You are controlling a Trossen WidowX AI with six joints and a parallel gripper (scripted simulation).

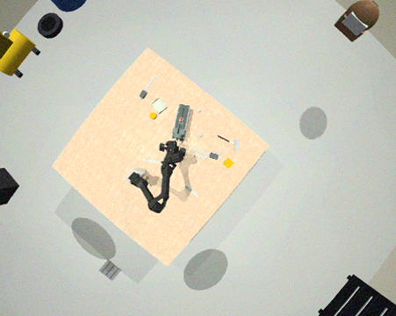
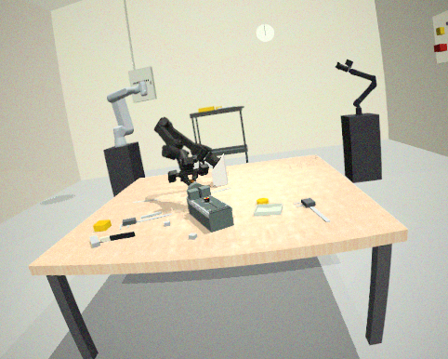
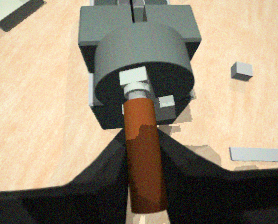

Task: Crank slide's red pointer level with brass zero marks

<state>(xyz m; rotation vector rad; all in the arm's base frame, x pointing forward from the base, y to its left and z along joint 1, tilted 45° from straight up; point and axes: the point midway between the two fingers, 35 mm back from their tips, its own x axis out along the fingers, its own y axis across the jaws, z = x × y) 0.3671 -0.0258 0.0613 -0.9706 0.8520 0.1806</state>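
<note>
Right now my gripper tip is 1 cm below the crank. From my gripper tip the other things lie so: red pointer (15 cm ahead, 8 cm to the left, 1 cm below); brown crank handle (3 cm above, 1 cm to the right, 1 cm behind); yellow disc (29 cm to the left, 8 cm below, 3 cm ahead).
</note>
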